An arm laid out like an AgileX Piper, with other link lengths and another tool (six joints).
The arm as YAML. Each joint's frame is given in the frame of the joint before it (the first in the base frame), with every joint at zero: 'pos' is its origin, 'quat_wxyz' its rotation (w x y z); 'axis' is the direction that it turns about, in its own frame. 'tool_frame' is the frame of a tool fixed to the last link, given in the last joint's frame.
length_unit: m
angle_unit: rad
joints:
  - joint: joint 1
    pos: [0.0, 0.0, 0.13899]
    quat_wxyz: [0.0, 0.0, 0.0, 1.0]
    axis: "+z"
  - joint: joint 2
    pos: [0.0, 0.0, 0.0]
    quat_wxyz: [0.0, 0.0, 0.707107, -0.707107]
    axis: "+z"
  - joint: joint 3
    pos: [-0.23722, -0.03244, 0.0]
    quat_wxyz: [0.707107, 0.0, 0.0, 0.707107]
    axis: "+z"
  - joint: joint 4
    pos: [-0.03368, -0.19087, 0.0]
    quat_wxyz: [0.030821, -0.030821, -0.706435, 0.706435]
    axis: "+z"
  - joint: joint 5
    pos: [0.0, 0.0, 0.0]
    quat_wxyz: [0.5, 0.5, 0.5, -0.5]
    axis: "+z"
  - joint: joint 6
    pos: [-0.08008, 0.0, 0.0]
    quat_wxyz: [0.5, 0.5, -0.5, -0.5]
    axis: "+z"
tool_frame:
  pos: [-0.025, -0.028, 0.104]
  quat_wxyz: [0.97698, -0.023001, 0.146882, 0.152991]
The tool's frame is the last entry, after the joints.
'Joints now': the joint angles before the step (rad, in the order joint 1, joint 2, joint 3, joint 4, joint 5, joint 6). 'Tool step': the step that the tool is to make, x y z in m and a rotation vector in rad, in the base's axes. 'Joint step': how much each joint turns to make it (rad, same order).
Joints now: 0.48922, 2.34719, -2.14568, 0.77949, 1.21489, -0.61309
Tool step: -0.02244, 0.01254, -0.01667, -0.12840, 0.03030, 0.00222
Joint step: 0.09195, -0.00001, 0.00001, -0.13441, 0.00406, 0.14435
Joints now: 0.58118, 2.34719, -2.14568, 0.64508, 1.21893, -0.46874
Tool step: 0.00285, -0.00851, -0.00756, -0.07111, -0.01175, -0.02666
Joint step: 0.00875, 0.00000, 0.00000, -0.08035, 0.00001, 0.05526
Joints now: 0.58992, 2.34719, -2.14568, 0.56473, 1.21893, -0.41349
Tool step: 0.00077, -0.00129, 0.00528, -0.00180, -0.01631, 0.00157
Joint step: 0.00001, -0.01321, 0.00000, -0.01067, 0.00077, 0.00000
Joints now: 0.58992, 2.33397, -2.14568, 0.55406, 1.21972, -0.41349
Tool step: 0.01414, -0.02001, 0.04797, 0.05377, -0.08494, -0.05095
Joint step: -0.05375, -0.10498, -0.00001, -0.00001, 0.00525, 0.00001
